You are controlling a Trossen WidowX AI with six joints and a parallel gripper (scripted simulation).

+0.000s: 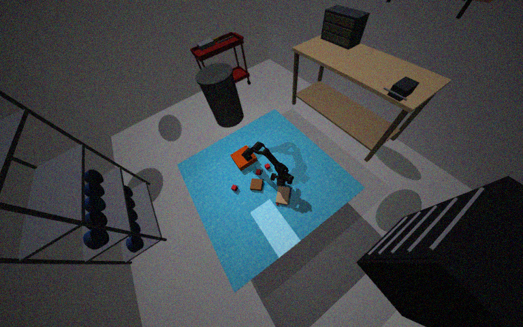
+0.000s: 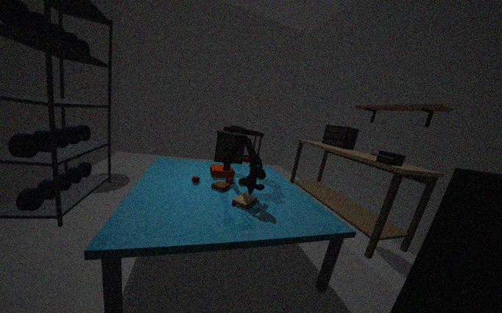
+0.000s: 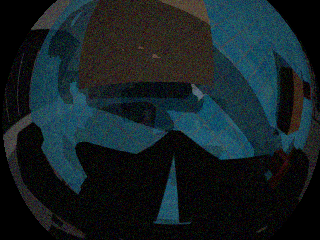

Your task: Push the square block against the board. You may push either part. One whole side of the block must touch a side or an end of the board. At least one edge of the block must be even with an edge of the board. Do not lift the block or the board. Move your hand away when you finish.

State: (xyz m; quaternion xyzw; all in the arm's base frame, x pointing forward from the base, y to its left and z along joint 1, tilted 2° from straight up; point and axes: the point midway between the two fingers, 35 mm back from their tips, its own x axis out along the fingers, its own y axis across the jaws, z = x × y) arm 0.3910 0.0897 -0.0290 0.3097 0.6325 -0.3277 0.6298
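The square brown block is 19 cm to the right of my gripper tip, 13 cm behind it and 1 cm above it. Also, from my gripper tip: tan board 10 cm ahead, 7 cm to the right, 1 cm above.
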